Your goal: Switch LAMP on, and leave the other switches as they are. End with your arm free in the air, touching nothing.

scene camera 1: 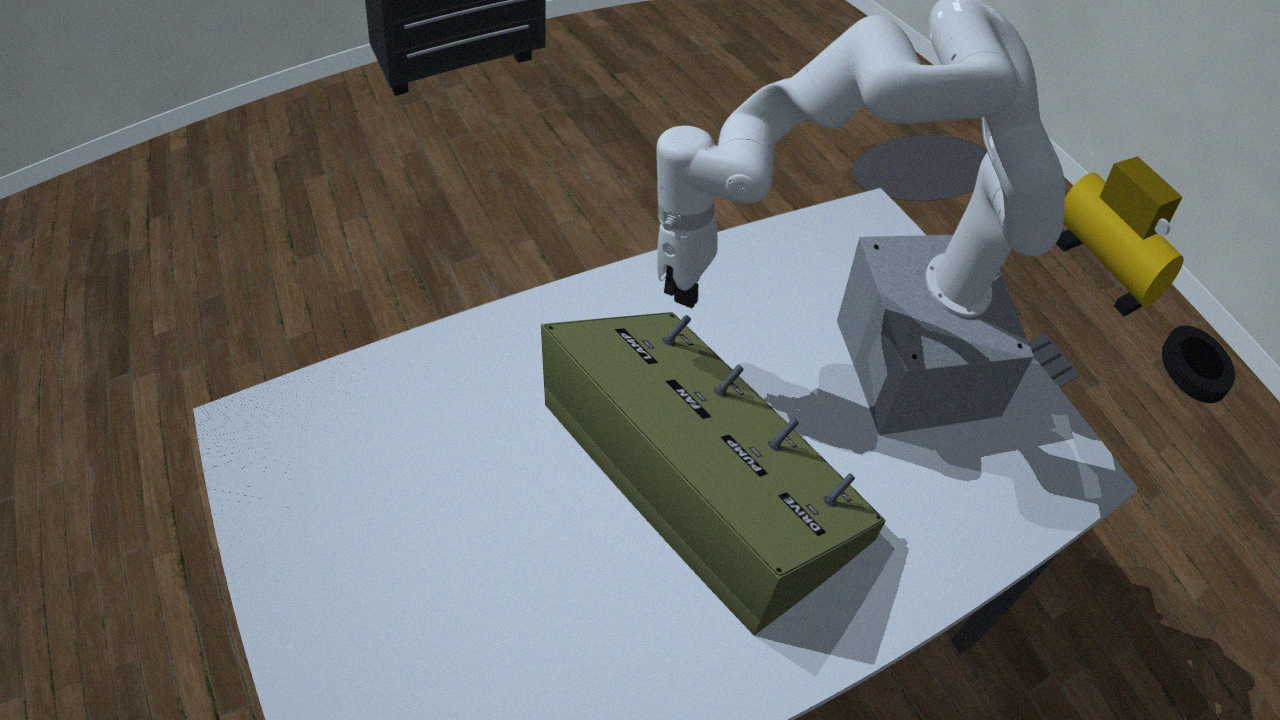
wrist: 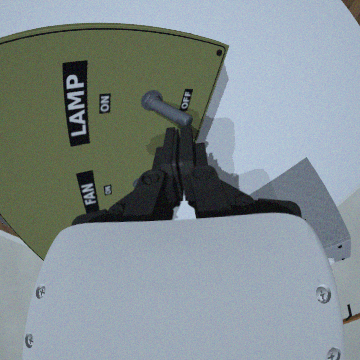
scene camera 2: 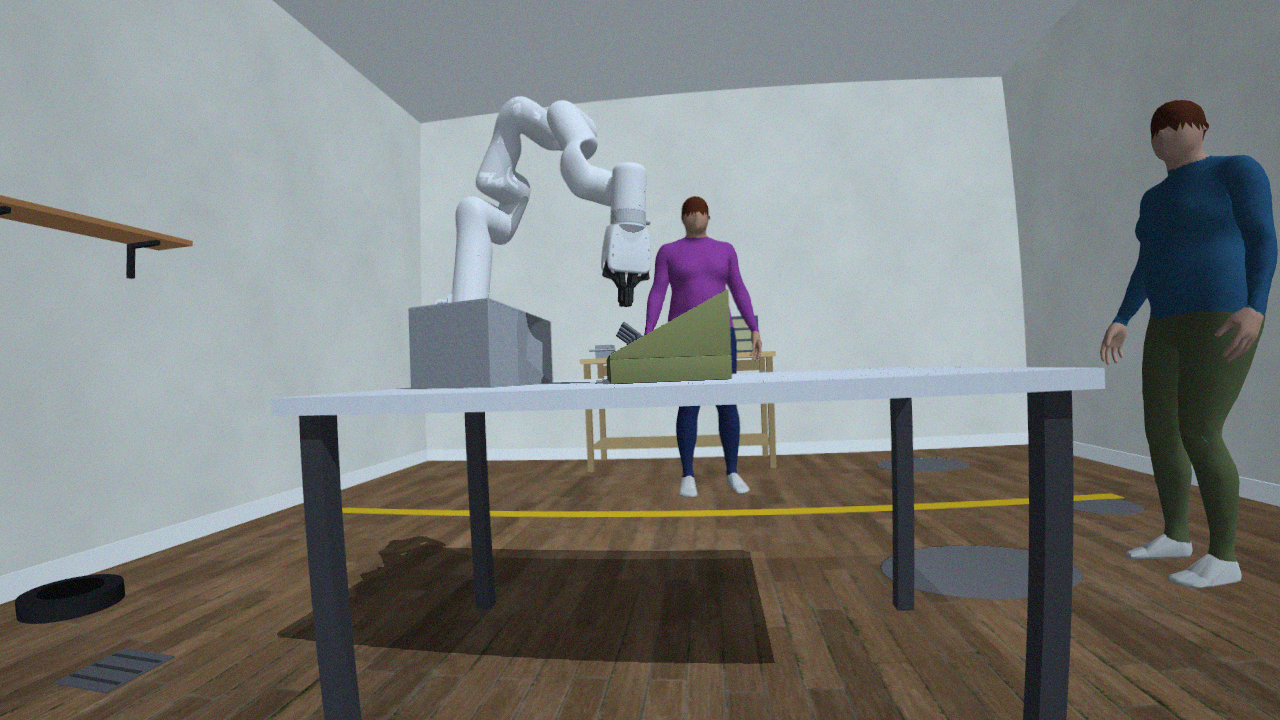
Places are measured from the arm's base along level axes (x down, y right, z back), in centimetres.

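Pixels of known places: gripper, fingertip midpoint: (scene camera 1: 686, 301) (wrist: 181, 144) (scene camera 2: 625, 306); arm's base, origin of the base link: (scene camera 1: 958, 286) (scene camera 2: 468, 313).
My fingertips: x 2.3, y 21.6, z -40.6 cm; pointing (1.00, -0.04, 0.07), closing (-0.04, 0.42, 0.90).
Ahead of a thing's pixels: the offset from my fingertips to its top centre.
A sloped olive switch box (scene camera 1: 626, 429) (scene camera 2: 680, 344) (wrist: 40, 65) stands on the white table. The LAMP lever @(dx +3.3, dy -0.2, dz -0.9 cm) (scene camera 1: 677, 330) (wrist: 167, 109) leans towards its OFF mark, away from the ON mark. The FAN lever @(dx +3.3, dy -12.1, dz -0.2 cm) (scene camera 1: 729, 380), PUMP lever @(dx +3.3, dy -24.1, dz +0.6 cm) (scene camera 1: 783, 435) and DRIVE lever @(dx +3.3, dy -36.1, dz +1.4 cm) (scene camera 1: 839, 490) lean the same way in scene camera 1. My gripper (scene camera 1: 686, 302) (scene camera 2: 625, 302) (wrist: 181, 144) is shut and empty. It is above the low edge of the box, near the tip of the LAMP lever, with a gap visible in scene camera 1. The FAN lever is mostly hidden behind the fingers in the wrist view.
The arm's grey base block (scene camera 1: 957, 394) (scene camera 2: 447, 344) (wrist: 320, 210) stands beside the low side of the box. The white table (scene camera 1: 384, 501) (scene camera 2: 895, 383) carries both. Two human figures, in purple (scene camera 2: 696, 268) and blue (scene camera 2: 1194, 232), stand beyond the table.
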